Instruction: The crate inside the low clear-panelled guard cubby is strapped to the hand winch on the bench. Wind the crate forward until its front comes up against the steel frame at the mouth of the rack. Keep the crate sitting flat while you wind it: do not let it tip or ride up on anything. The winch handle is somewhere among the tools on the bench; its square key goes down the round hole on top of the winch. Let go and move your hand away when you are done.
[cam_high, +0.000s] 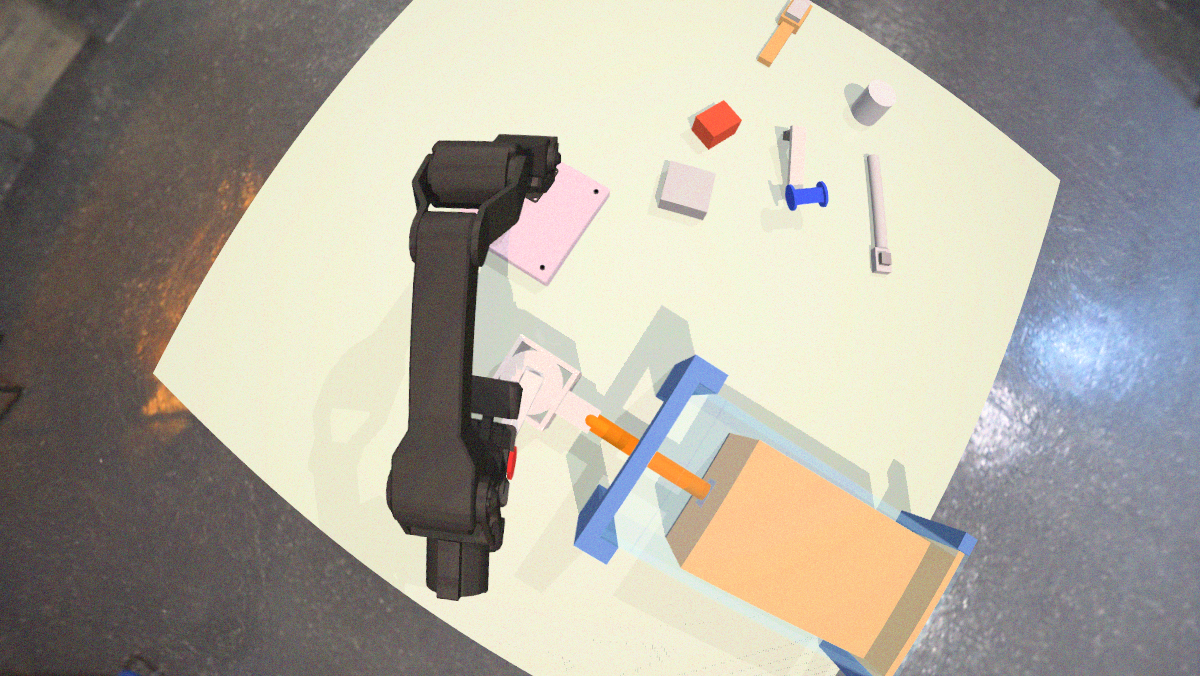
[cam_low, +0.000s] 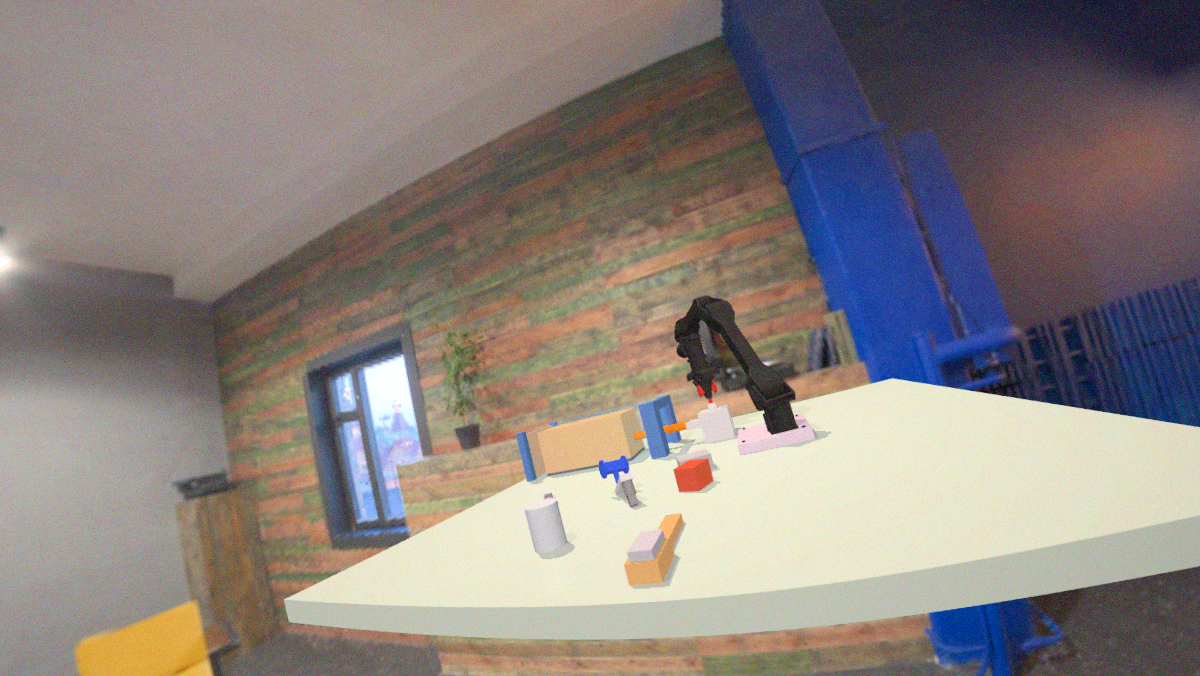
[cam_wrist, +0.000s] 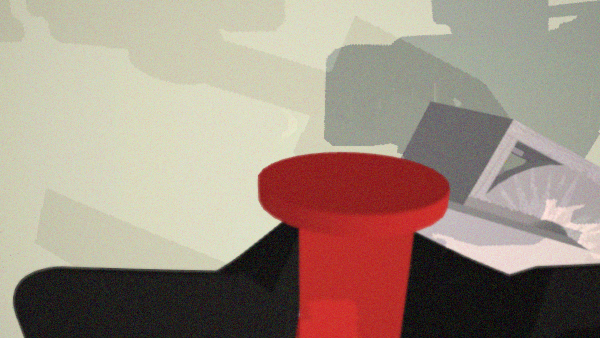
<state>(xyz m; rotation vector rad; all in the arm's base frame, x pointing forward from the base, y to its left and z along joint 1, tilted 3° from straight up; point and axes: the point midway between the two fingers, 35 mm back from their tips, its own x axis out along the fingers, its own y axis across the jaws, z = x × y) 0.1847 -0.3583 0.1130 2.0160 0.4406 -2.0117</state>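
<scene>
Now: gripper tip 15 cm short of the blue steel frame, 10 cm to the right of it and 1 cm above it. Round my gripper tip: crank handle with red knob: 4 cm to the left, 1 cm below; then clear-panelled guard cubby: 39 cm ahead, 9 cm to the left; then grey winch: 9 cm to the left, 8 cm below, 3 cm behind.
</scene>
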